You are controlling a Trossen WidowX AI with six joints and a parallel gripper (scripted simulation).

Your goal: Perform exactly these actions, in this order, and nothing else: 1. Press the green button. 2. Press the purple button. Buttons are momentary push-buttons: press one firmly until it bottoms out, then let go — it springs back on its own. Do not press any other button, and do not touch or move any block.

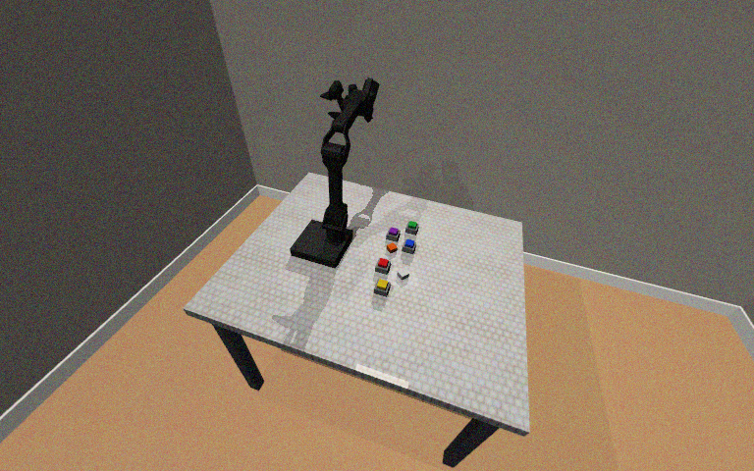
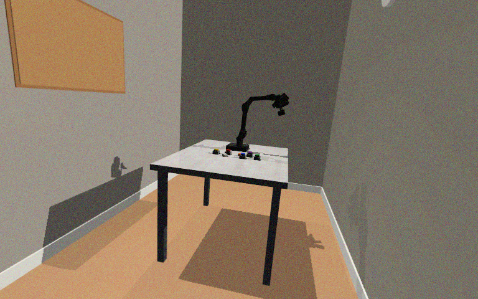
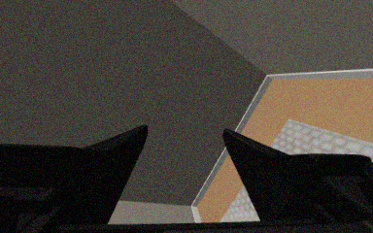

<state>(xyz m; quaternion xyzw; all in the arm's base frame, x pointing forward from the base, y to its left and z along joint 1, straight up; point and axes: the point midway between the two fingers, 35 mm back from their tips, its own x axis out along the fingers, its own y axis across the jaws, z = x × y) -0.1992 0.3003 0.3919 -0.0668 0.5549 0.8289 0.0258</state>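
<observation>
Right now the green button is 47 cm ahead of my gripper tip, 39 cm below it and 5 cm to the right of it. Also, from my gripper tip: small orange block 44 cm ahead, 42 cm below, 20 cm to the right; blue button 50 cm ahead, 39 cm below, 16 cm to the right; purple button 41 cm ahead, 39 cm below, 13 cm to the right.
</observation>
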